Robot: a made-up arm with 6 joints. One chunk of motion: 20 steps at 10 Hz.
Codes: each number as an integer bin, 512 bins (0 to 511) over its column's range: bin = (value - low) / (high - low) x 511, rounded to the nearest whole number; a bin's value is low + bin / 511 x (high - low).
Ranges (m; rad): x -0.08..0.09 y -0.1..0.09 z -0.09..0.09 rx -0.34..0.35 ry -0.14..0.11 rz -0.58..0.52
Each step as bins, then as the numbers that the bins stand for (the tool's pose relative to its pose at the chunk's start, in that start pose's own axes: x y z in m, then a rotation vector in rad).
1 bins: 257 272 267 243 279 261
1 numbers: 0.0055 0.0011 0.0041 -0.0119 -0.0035 -0.0182
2 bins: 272 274 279 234 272 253
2 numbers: 0.0105 0.0019 0.0083 -0.0240 -0.0069 -0.0354
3 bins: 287 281 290 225 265 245
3 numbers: 0.0155 0.0045 0.0122 -0.0362 -0.0104 -0.0526
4 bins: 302 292 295 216 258 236
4 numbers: 0.0205 0.0086 0.0139 -0.0483 -0.0138 -0.0720
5 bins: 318 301 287 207 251 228
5 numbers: 0.0258 0.0119 0.0111 -0.0605 -0.0172 -0.0892
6 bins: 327 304 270 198 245 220
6 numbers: 0.0288 0.0130 0.0051 -0.0726 -0.0201 -0.1064
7 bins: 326 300 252 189 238 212
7 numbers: 0.0285 0.0115 -0.0012 -0.0848 -0.0236 -0.1236
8 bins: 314 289 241 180 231 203
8 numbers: 0.0245 0.0075 -0.0051 -0.0969 -0.0270 -0.1430
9 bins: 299 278 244 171 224 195
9 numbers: 0.0195 0.0034 -0.0041 -0.1091 -0.0304 -0.1602
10 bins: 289 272 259 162 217 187
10 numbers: 0.0161 0.0011 0.0012 -0.1213 -0.0338 -0.1775
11 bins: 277 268 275 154 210 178
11 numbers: 0.0122 -0.0004 0.0069 -0.1321 -0.0373 -0.1968
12 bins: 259 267 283 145 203 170
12 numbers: 0.0062 -0.0007 0.0097 -0.1442 -0.0407 -0.2141
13 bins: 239 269 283 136 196 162
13 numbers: -0.0005 0.0000 0.0097 -0.1564 -0.0441 -0.2313
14 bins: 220 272 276 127 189 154
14 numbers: -0.0068 0.0011 0.0072 -0.1685 -0.0475 -0.2485
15 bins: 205 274 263 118 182 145
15 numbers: -0.0118 0.0019 0.0026 -0.1807 -0.0510 -0.2679
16 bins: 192 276 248 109 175 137
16 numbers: -0.0161 0.0026 -0.0026 -0.1928 -0.0544 -0.2851
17 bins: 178 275 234 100 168 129
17 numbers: -0.0208 0.0023 -0.0076 -0.2050 -0.0578 -0.3023
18 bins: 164 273 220 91 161 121
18 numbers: -0.0254 0.0015 -0.0125 -0.2171 -0.0612 -0.3195
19 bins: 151 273 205 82 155 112
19 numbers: -0.0298 0.0015 -0.0178 -0.2293 -0.0642 -0.3389
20 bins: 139 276 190 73 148 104
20 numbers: -0.0338 0.0026 -0.0231 -0.2414 -0.0676 -0.3561
